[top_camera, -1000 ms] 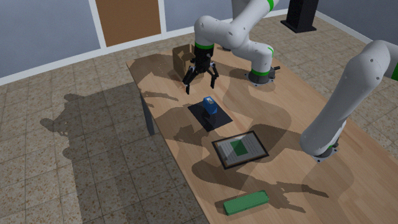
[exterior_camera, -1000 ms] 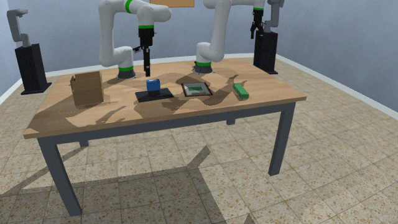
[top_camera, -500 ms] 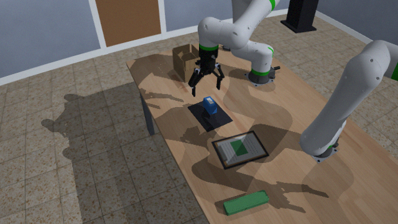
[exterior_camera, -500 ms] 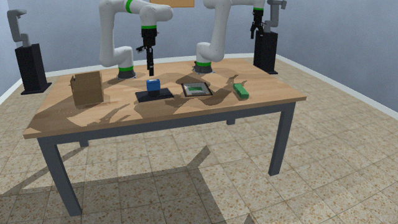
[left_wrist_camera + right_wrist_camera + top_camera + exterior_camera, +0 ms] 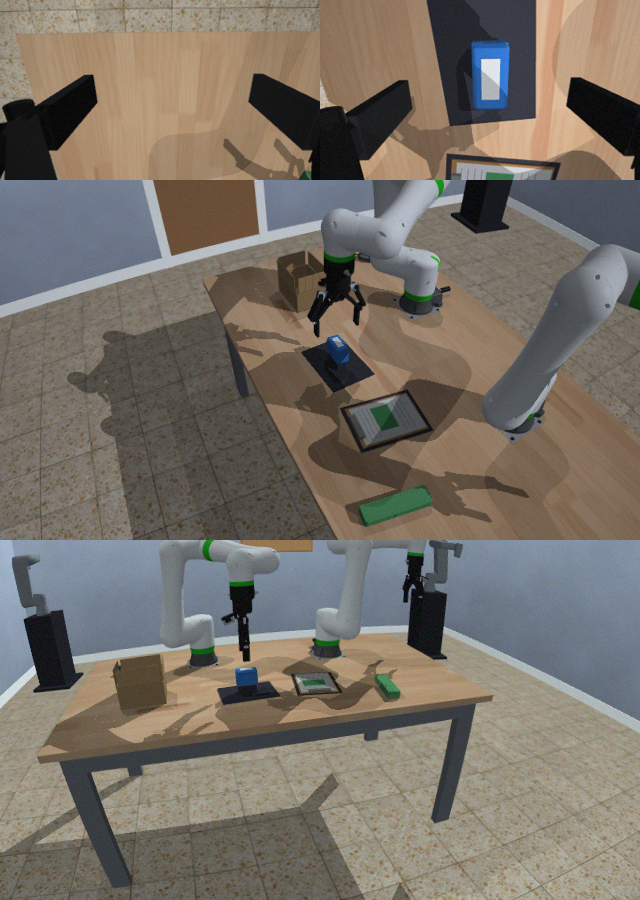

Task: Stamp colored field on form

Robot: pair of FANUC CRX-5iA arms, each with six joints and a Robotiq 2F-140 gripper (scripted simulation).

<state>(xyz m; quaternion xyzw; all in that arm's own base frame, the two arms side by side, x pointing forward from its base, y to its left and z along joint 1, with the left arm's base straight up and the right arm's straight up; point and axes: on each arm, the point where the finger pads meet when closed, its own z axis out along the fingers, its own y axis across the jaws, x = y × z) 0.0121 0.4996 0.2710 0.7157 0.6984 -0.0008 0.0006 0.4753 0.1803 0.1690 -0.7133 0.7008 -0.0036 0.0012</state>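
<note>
The blue stamp lies 12 cm below my right hand. From my right hand the other things lie so: dark mat: 17 cm below; then green case: 5 cm ahead, 58 cm to the left, 16 cm below.
</note>
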